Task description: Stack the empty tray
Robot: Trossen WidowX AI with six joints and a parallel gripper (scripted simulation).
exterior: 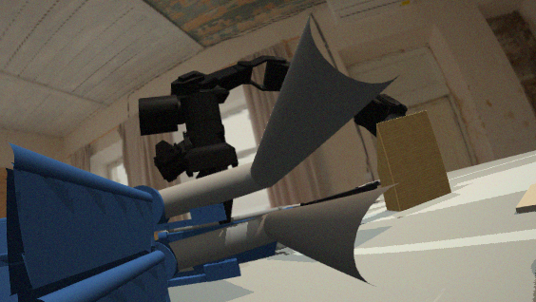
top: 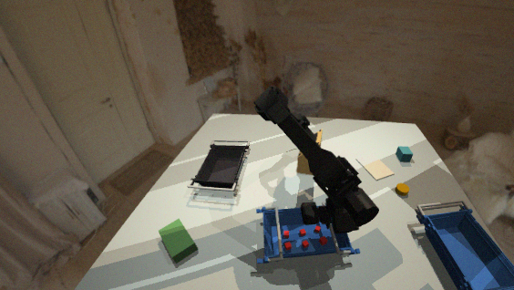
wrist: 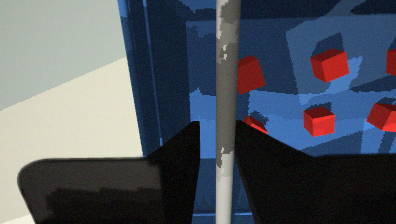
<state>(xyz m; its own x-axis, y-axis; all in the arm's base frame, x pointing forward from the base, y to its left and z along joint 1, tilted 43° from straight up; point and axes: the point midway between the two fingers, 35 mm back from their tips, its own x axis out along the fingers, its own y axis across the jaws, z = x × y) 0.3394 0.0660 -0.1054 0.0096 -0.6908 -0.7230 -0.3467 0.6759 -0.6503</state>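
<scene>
The black tray is 190 mm behind my gripper tip, 460 mm to the right of it and 10 mm below it. Round my gripper tip: green block 170 mm ahead, 450 mm to the right, 30 mm below; yellow disc 260 mm behind, 270 mm to the left, 40 mm below; flat tan card 390 mm behind, 170 mm to the left, 50 mm below.
</scene>
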